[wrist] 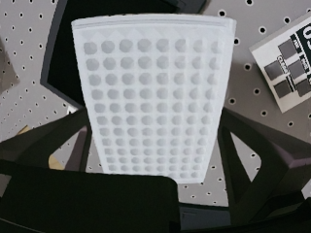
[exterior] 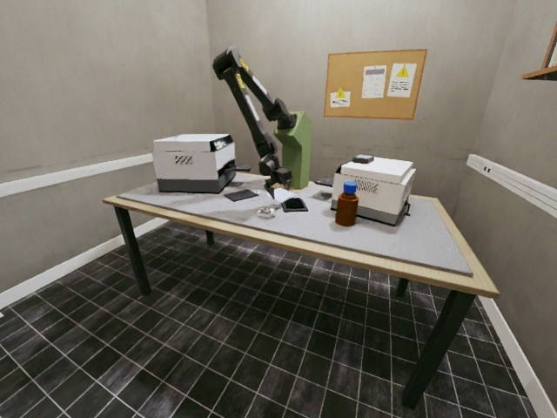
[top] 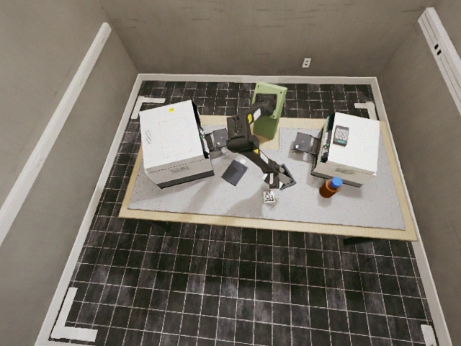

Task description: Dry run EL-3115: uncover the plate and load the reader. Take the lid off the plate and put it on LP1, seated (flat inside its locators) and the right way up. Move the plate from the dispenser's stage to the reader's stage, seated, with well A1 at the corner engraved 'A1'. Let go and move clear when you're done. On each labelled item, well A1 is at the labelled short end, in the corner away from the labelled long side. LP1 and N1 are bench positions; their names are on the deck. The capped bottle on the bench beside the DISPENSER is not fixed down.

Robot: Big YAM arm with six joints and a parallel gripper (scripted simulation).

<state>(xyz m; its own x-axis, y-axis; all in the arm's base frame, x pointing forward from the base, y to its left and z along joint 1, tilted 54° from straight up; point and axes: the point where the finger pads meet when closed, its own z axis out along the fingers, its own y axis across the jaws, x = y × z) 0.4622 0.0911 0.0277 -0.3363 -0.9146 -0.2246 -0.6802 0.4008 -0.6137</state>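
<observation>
The dark flat lid is 60 mm to the left of my hand, 50 mm below it and 40 mm behind it. The rest, counted from my hand: brown capped bottle (330 mm to the left, 60 mm ahead, 50 mm above); white well plate (right at my hand).
</observation>
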